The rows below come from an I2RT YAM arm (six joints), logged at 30 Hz.
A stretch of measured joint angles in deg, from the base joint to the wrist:
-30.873, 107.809, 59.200, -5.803, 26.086, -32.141
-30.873, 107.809, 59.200, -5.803, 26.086, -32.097
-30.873, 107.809, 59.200, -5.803, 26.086, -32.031
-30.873, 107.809, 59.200, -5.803, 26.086, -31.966
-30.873, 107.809, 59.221, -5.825, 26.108, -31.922
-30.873, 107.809, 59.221, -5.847, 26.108, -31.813
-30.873, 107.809, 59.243, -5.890, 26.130, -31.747
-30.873, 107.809, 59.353, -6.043, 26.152, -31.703
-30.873, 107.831, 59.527, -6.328, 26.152, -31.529
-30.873, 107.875, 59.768, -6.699, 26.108, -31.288
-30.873, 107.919, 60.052, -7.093, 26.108, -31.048
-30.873, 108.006, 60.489, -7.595, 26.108, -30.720
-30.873, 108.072, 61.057, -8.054, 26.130, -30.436
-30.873, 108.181, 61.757, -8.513, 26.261, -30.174
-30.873, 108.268, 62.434, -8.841, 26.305, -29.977
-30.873, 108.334, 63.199, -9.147, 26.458, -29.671
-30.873, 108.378, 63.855, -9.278, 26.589, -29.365
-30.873, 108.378, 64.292, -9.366, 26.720, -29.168
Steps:
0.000, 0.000, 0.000, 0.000, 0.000, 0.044
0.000, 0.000, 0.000, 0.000, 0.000, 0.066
0.000, 0.000, 0.000, 0.000, 0.000, 0.065
0.000, 0.000, 0.021, -0.022, 0.022, 0.044
0.000, 0.000, 0.000, -0.022, 0.000, 0.109
0.000, 0.000, 0.022, -0.043, 0.022, 0.066
0.000, 0.000, 0.110, -0.153, 0.022, 0.044
0.000, 0.022, 0.174, -0.285, 0.000, 0.174
0.000, 0.044, 0.241, -0.371, -0.044, 0.241
0.000, 0.044, 0.284, -0.394, 0.000, 0.240
0.000, 0.087, 0.437, -0.502, 0.000, 0.328
0.000, 0.066, 0.568, -0.459, 0.022, 0.284
0.000, 0.109, 0.700, -0.459, 0.131, 0.262
0.000, 0.087, 0.677, -0.328, 0.044, 0.197
0.000, 0.066, 0.765, -0.306, 0.153, 0.306
0.000, 0.044, 0.656, -0.131, 0.131, 0.306
0.000, 0.000, 0.437, -0.088, 0.131, 0.197

